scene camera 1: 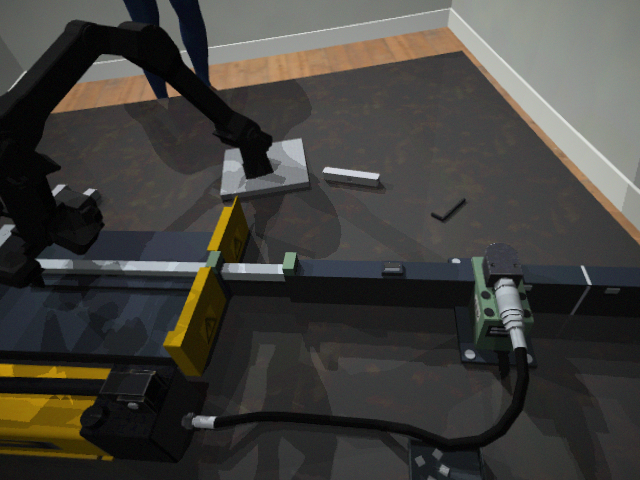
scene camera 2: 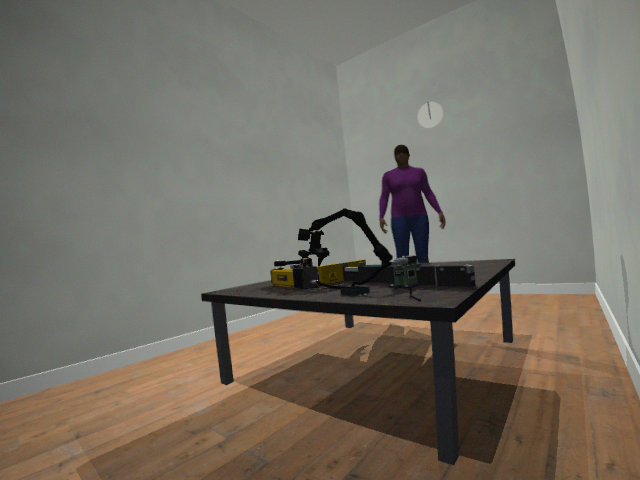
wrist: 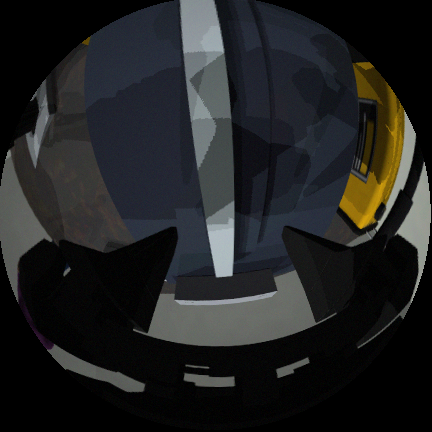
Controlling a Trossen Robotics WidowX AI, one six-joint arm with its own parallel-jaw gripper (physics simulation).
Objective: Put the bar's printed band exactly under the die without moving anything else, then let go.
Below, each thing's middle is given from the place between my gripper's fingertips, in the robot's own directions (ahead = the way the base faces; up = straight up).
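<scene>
You'd find the yellow-black box [scene camera 1: 132,411] 30 mm to the left of my hand and 250 mm ahead of it, and it's 10 mm below it.
</scene>
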